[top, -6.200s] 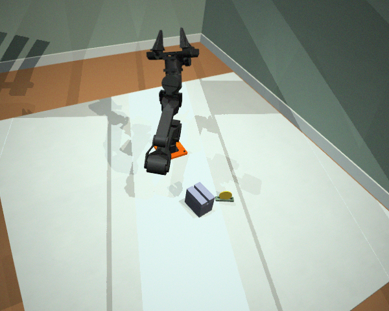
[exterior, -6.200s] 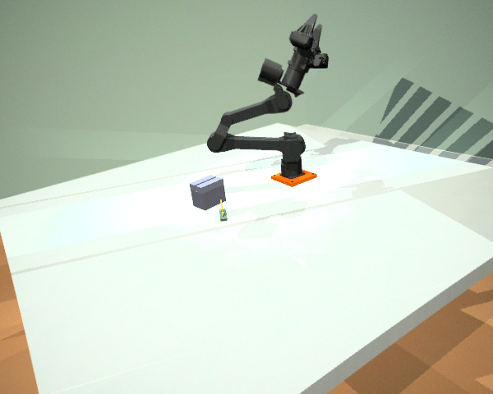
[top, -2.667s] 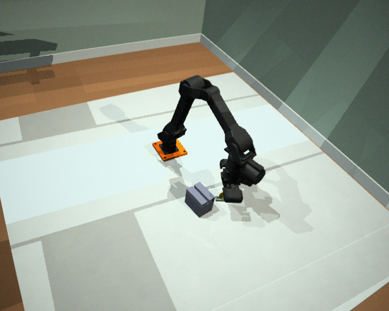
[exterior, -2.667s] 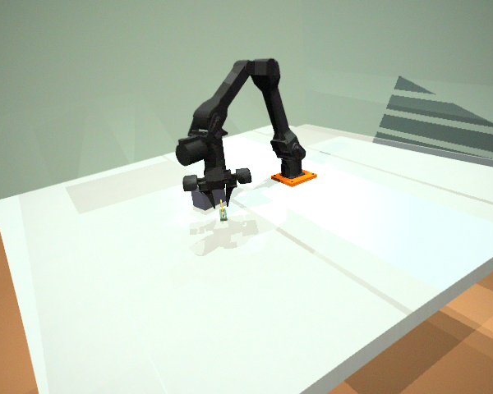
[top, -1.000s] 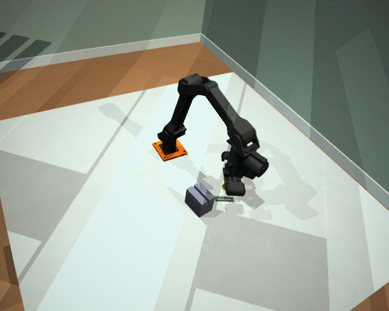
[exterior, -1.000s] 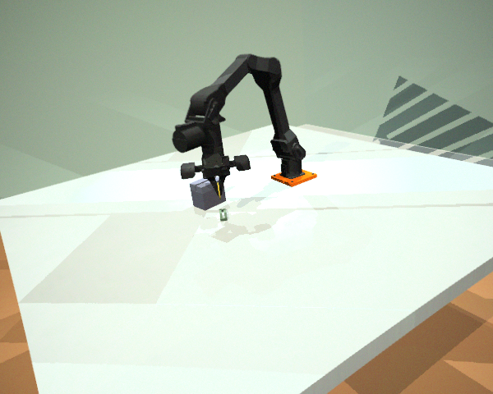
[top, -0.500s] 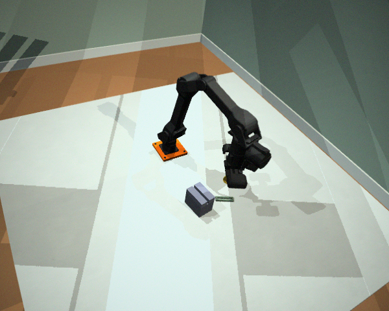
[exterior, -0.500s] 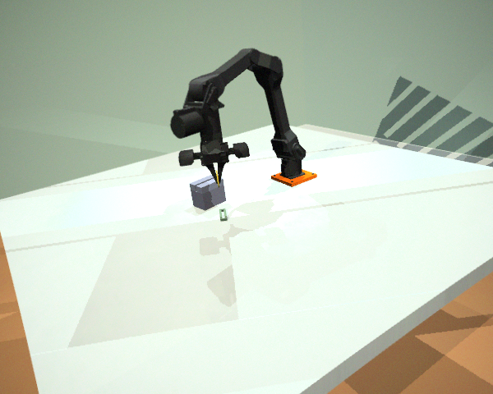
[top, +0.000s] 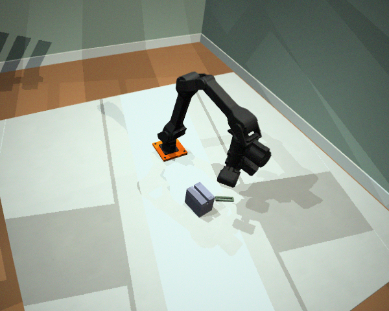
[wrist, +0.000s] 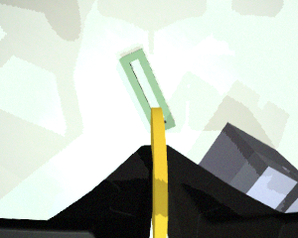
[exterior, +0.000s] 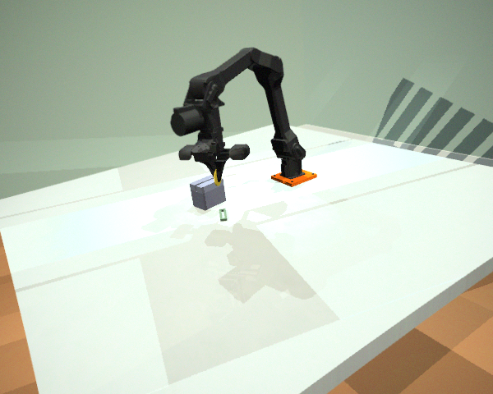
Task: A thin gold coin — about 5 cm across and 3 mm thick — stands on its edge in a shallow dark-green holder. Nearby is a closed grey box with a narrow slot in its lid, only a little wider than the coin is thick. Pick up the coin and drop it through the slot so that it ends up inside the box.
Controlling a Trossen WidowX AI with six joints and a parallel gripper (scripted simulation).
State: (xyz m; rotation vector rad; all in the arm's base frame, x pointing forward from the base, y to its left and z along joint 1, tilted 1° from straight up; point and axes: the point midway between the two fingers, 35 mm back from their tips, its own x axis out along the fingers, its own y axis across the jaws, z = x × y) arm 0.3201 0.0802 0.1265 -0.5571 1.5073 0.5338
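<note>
My gripper tip is 1 cm below the gold coin.
</note>
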